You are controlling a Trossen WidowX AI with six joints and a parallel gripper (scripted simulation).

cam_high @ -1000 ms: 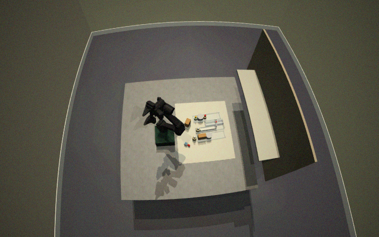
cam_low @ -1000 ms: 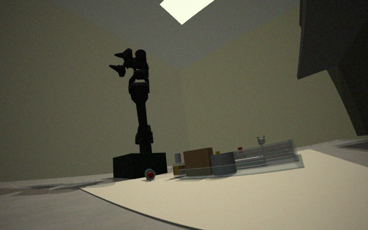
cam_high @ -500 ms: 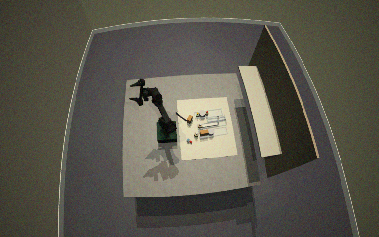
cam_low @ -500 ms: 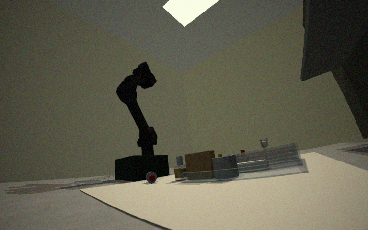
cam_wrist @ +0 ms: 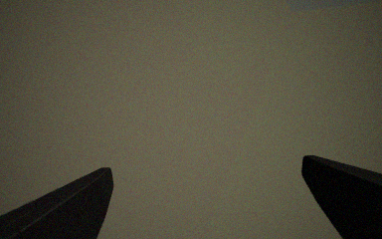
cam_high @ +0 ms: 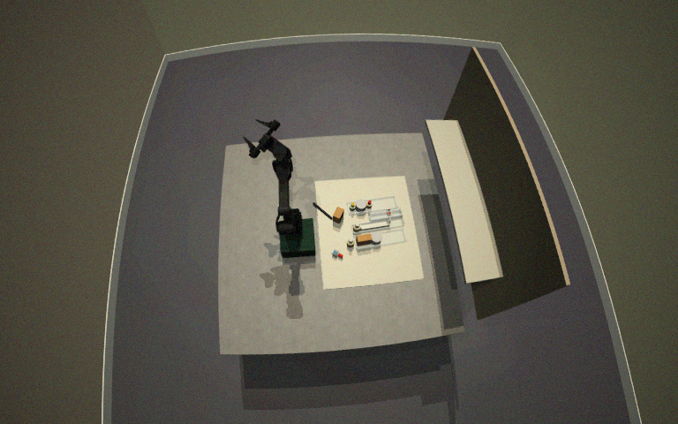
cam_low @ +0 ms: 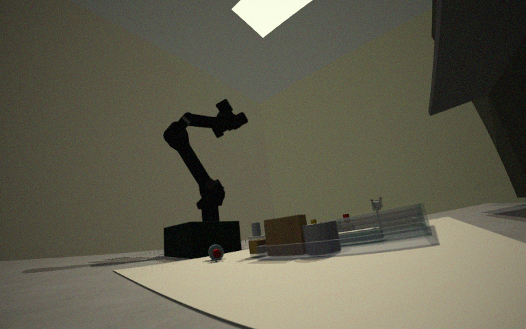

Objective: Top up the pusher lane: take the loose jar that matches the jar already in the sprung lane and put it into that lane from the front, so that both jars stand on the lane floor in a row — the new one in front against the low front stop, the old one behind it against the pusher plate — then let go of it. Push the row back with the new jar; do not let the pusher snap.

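The brown box is 54 cm ahead of my gripper tip, 27 cm to the right of it and 58 cm below it. From my gripper tip the other things lie so: long pale shelf (101 cm ahead, 13 cm to the right, 25 cm below); thin black stick (31 cm ahead, 9 cm to the right, 61 cm below); sprung lane (64 cm ahead, 14 cm to the right, 60 cm below).
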